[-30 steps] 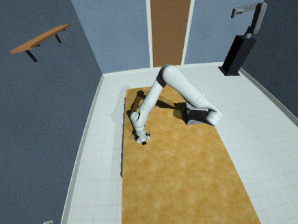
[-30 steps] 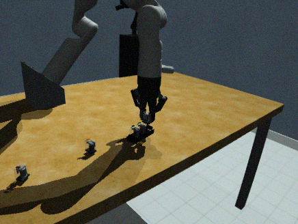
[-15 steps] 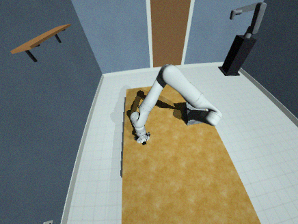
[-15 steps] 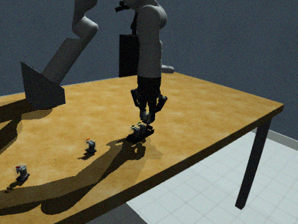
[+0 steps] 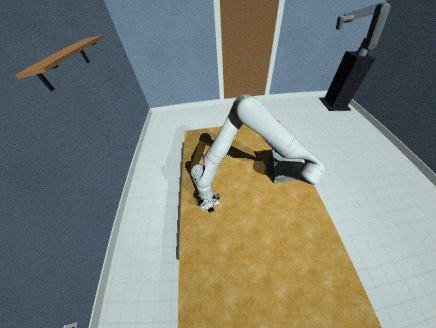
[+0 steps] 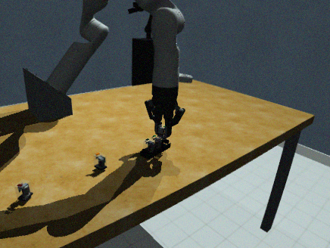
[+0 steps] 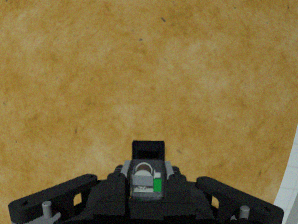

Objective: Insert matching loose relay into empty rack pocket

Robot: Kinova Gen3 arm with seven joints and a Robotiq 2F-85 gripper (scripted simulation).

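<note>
Now: the black rack 10 mm ahead of my hand, 30 mm to the right of it and 50 mm below it.
</note>
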